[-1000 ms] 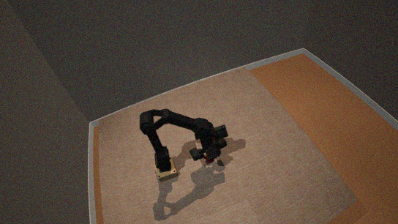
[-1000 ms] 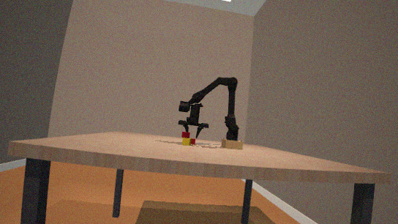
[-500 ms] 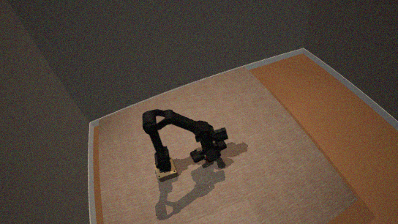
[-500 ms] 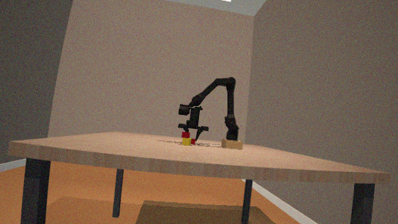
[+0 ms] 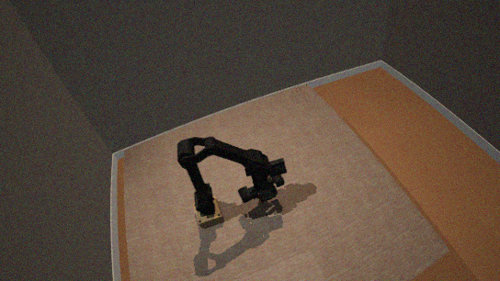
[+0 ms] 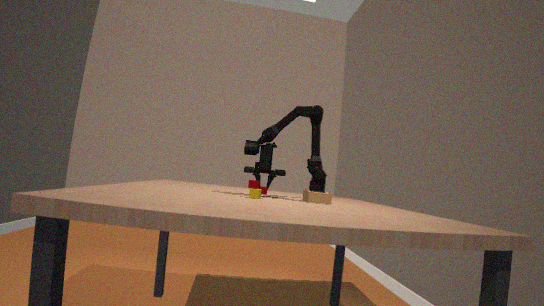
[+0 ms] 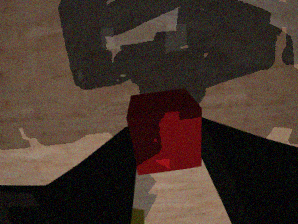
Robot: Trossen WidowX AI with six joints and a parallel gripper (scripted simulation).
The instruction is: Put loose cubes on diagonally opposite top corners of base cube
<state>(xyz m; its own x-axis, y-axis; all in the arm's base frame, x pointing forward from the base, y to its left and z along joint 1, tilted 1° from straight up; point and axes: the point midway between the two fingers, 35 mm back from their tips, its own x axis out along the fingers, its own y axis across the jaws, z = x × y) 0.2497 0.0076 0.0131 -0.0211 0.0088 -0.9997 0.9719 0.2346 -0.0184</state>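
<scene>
The yellow cube is 12 cm to the left of my gripper tip, 2 cm ahead of it and 1 cm below it.
</scene>
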